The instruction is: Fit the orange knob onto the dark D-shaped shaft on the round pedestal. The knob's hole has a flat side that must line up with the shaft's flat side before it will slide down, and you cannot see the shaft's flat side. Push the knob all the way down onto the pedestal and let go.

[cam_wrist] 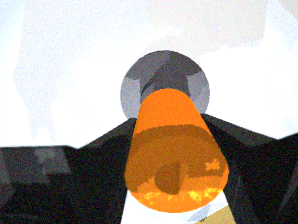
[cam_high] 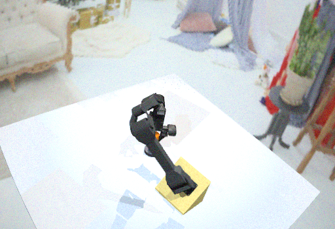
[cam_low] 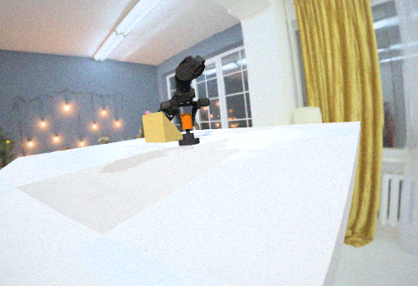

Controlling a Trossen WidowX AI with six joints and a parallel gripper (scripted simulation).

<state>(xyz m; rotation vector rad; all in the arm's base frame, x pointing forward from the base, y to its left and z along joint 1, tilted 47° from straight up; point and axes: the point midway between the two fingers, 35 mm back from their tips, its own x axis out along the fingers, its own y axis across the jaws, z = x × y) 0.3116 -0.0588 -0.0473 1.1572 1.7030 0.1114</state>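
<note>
My gripper tip is now 2 cm below the orange knob. From my gripper tip the other things lie so: pedestal 4 cm below.
</note>
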